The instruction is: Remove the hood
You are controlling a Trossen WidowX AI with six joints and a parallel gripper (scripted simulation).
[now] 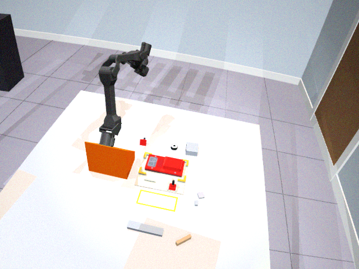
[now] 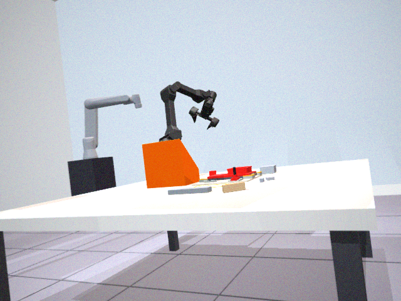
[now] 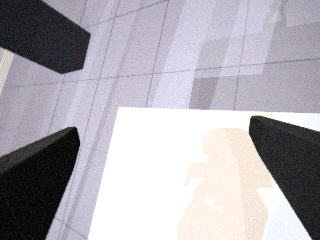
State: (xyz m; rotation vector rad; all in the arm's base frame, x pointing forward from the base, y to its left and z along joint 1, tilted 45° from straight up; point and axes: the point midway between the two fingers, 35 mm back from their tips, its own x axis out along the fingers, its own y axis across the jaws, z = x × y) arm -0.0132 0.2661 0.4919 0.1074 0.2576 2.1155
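Now: gripper tip 36 cm short of the hood, 49 cm to the left of it and 27 cm above it. From my gripper tip the other things lie so: grey bar: 28 cm ahead, 88 cm to the right, 30 cm below; wooden block: 46 cm ahead, 90 cm to the right, 29 cm below; grey block: 46 cm ahead, 33 cm to the right, 29 cm below.
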